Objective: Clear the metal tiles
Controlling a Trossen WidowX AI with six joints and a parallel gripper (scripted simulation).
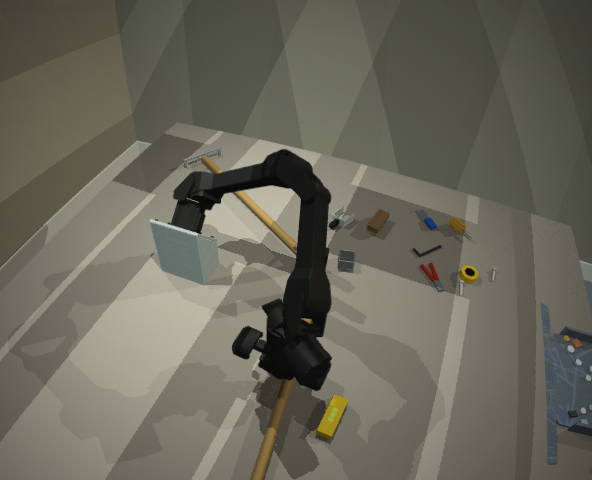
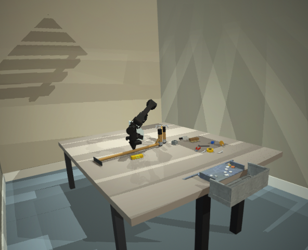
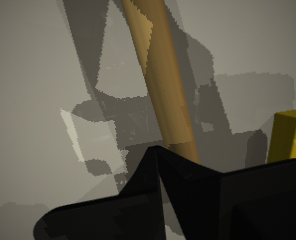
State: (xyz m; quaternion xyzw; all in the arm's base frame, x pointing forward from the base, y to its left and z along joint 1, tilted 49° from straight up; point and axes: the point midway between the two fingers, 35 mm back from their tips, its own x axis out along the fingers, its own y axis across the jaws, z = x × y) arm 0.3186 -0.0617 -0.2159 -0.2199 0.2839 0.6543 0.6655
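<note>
Now: the long scraper 5 cm above my gripper tip, 3 cm to the right of it and 2 cm ahead of it. The rest, counted from my gripper tip: small grey box 37 cm to the left, 4 cm ahead; yellow spirit level 14 cm ahead, 5 cm to the right; hex key 50 cm to the left, 24 cm ahead, 1 cm below.
</note>
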